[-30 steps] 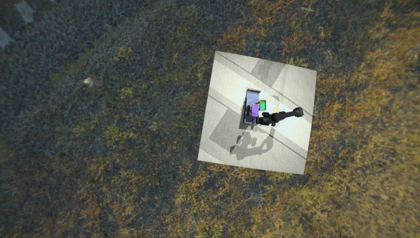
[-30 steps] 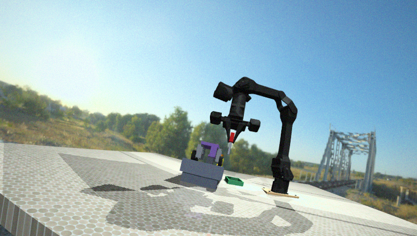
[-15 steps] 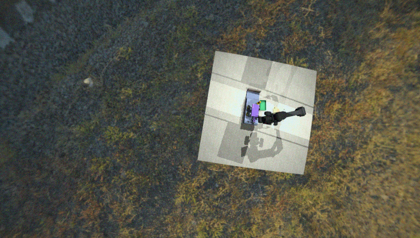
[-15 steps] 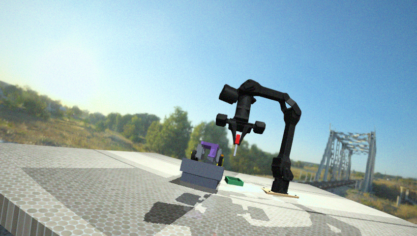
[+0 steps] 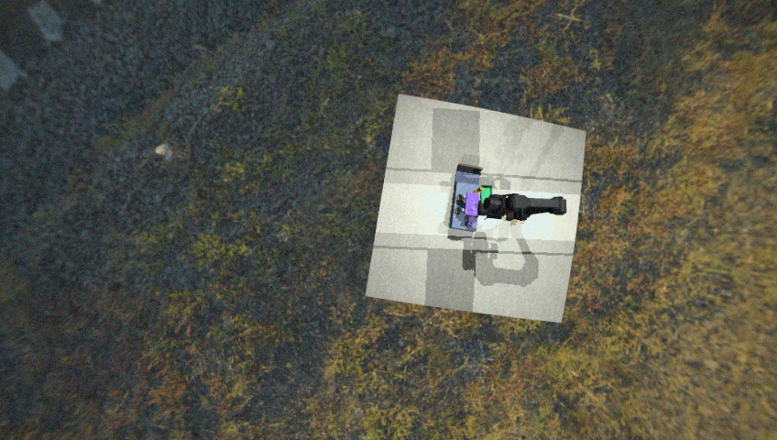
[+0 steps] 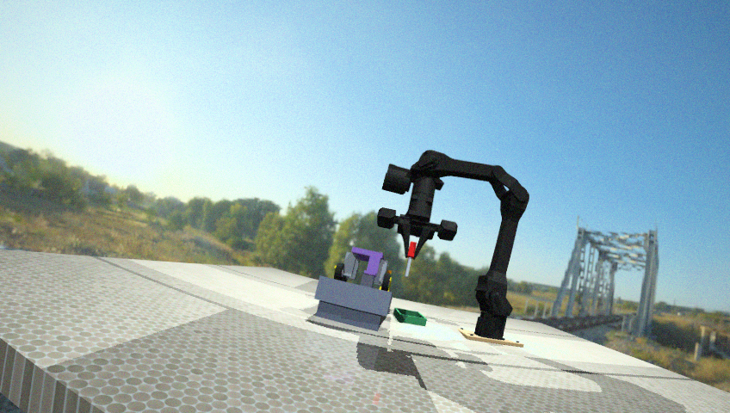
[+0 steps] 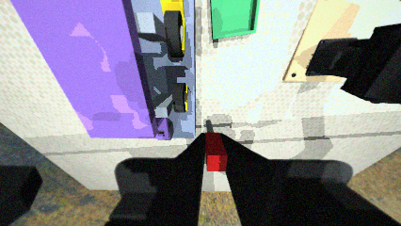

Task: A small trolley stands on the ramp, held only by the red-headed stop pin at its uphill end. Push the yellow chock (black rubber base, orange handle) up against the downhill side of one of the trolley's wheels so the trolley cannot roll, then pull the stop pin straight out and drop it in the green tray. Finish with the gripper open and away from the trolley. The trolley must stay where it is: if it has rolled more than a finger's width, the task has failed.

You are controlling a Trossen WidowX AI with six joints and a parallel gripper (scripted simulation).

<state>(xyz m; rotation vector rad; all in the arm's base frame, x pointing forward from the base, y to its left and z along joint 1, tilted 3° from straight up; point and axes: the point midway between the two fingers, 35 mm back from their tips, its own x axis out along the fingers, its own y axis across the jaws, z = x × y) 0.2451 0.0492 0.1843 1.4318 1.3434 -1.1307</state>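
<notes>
Right now the tray is 170 mm below my gripper tip, 150 mm to the right of it and 40 mm behind it. From my gripper tip the other things lie so: grey-blue ramp: 120 mm below, 90 mm ahead, 60 mm to the right; then purple trolley: 90 mm ahead, 60 mm to the right, 50 mm below; then red-headed stop pin: right at my gripper tip.
</notes>
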